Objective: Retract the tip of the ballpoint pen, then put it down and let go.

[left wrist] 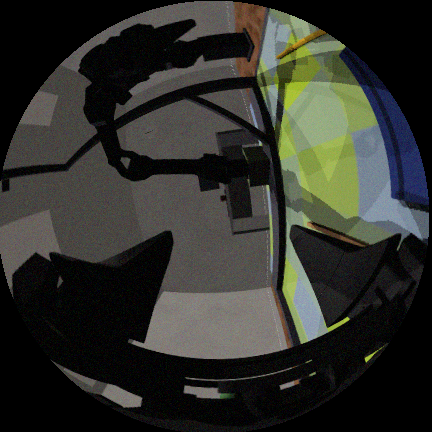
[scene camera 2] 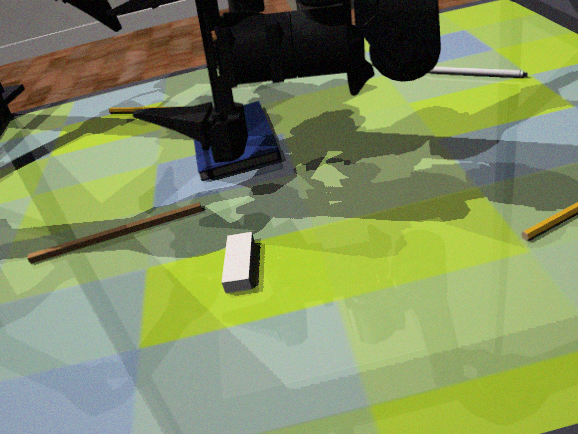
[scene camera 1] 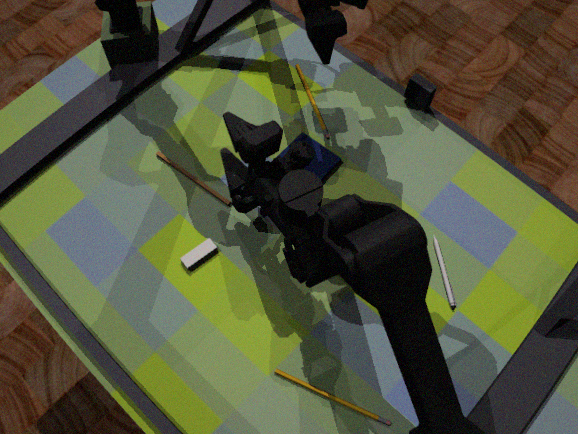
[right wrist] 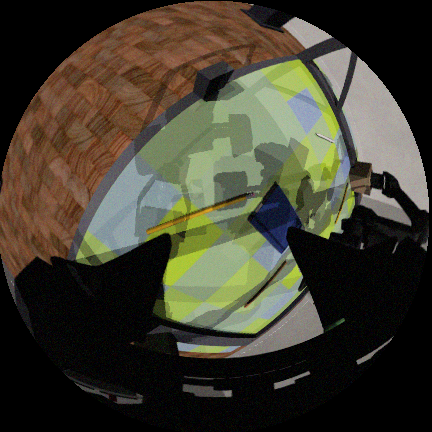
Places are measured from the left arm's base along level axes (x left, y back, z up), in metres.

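Where they show: left gripper, fingertip midpoint: (left wrist: 233, 233) (scene camera 2: 121, 65) (scene camera 1: 223, 132); right gripper, fingertip midpoint: (left wrist: 209, 30) (scene camera 2: 137, 19) (scene camera 1: 322, 51) (right wrist: 230, 236); left arm's base, origin of the base link: (right wrist: 370, 179); right arm's base, origin of the base link: (left wrist: 245, 166) (scene camera 1: 126, 20).
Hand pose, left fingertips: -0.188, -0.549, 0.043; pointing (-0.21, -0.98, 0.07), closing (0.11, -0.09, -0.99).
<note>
Each offset is from my left fingertips to the top centre of the thing, as dx, dy, dz.
The ballpoint pen is a slim white stick @(-0.101, +0.386, -0.138) (scene camera 1: 444, 272) (scene camera 2: 480, 72) (right wrist: 325, 138). It lies flat on the mat, at the right in scene camera 1. Its tip is too small to judge. My left gripper (scene camera 1: 225, 133) (left wrist: 233, 233) is open and empty, raised above the mat between the blue book and the brown pencil, well away from the pen. Part of it also shows in scene camera 2, over the book. My right gripper (scene camera 1: 345, 34) (right wrist: 230, 236) is open and empty, high at the far edge in scene camera 1, far from the pen.
A blue book @(-0.086, +0.078, -0.135) (scene camera 1: 327, 159) (right wrist: 272, 216), a white eraser @(+0.141, +0.058, -0.135) (scene camera 1: 199, 251) (scene camera 2: 238, 257), a brown pencil @(+0.043, -0.056, -0.140) (scene camera 1: 195, 179) (scene camera 2: 120, 231) and yellow pencils @(-0.232, -0.006, -0.140) (scene camera 1: 313, 102) @(+0.179, +0.371, -0.140) (scene camera 1: 332, 397) lie on the mat. The left arm spans the middle. A dark block @(-0.368, +0.150, -0.090) (scene camera 1: 420, 91) stands at the mat's edge.
</note>
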